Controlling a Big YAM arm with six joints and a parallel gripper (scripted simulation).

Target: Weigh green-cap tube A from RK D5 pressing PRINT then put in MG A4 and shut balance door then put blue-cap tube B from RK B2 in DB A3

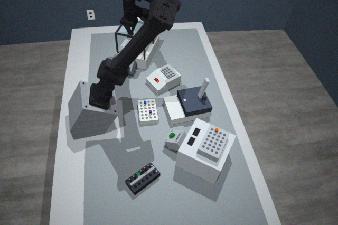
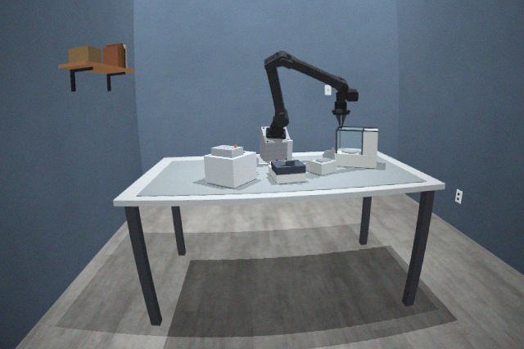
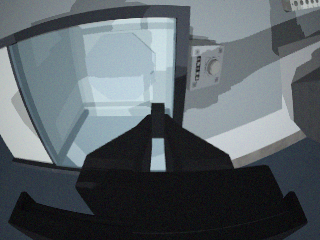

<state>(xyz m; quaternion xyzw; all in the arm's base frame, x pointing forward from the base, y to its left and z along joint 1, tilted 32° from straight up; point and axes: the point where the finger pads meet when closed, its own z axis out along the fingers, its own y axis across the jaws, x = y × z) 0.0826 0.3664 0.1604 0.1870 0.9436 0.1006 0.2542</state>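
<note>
Now: hand 30 mm to the right of the balance door, 10 mm short of it and 10 mm above it. The rest, counted from my hand: white tube rack: 350 mm to the right, 210 mm below, 80 mm ahead; dry block DB: 190 mm below, 170 mm ahead, 150 mm to the right; tube B: 330 mm to the right, 190 mm below, 70 mm ahead.
</note>
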